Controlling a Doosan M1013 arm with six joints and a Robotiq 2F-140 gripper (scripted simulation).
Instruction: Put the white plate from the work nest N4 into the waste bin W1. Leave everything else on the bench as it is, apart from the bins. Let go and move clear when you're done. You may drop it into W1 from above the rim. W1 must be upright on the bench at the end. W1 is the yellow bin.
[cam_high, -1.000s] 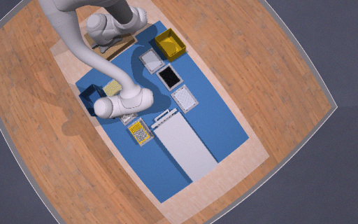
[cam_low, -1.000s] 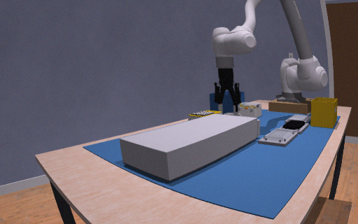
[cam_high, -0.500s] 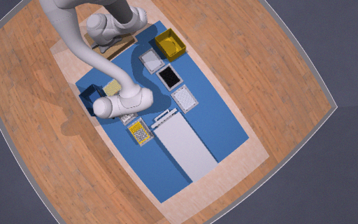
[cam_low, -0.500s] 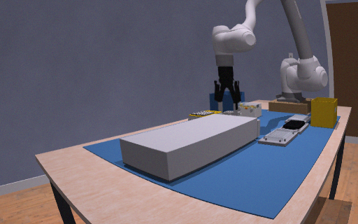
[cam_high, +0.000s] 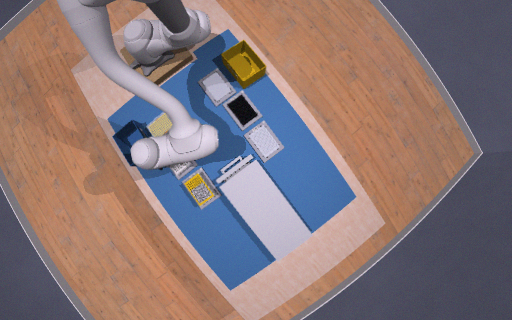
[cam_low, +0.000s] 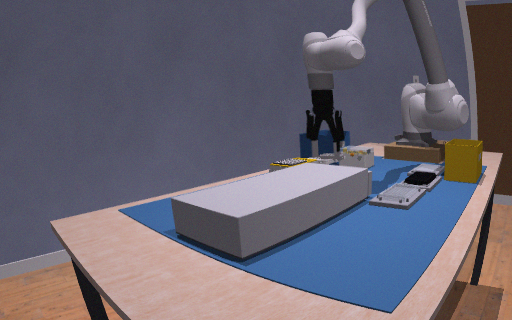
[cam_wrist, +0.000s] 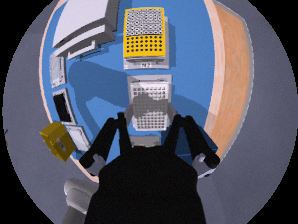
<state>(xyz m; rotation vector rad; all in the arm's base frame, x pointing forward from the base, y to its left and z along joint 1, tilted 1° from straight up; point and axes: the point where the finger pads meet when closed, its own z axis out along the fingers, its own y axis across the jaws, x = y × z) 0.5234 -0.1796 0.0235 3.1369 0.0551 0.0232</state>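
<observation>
Now: the grey nest 7 cm below my hand. Also, from my hand: white plate 2 cm below; then yellow rack 17 cm ahead, 1 cm to the left, 2 cm below; then blue bin 18 cm behind, 13 cm to the right, 3 cm below.
</observation>
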